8 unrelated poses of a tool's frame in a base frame.
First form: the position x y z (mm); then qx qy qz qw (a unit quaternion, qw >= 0).
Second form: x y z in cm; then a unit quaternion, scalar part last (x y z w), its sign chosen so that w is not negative. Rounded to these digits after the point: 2 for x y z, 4 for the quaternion.
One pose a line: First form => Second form
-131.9, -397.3, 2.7, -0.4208, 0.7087, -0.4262, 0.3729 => -13.19, -39.73, 0.27, -0.4208, 0.7087, -0.4262, 0.3729
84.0, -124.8, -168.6, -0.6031, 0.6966, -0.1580, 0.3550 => 8.40, -12.48, -16.86, -0.6031, 0.6966, -0.1580, 0.3550
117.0, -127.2, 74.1, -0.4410, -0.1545, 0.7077, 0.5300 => 11.70, -12.72, 7.41, -0.4410, -0.1545, 0.7077, 0.5300
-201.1, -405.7, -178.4, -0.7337, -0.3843, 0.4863, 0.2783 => -20.11, -40.57, -17.84, -0.7337, -0.3843, 0.4863, 0.2783
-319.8, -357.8, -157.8, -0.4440, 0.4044, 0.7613, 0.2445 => -31.98, -35.78, -15.78, -0.4440, 0.4044, 0.7613, 0.2445
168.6, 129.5, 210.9, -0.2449, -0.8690, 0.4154, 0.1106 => 16.86, 12.95, 21.09, -0.2449, -0.8690, 0.4154, 0.1106
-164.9, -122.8, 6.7, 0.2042, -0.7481, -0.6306, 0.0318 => -16.49, -12.28, 0.67, 0.2042, -0.7481, -0.6306, 0.0318
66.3, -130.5, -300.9, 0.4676, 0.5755, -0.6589, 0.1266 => 6.63, -13.05, -30.09, 0.4676, 0.5755, -0.6589, 0.1266
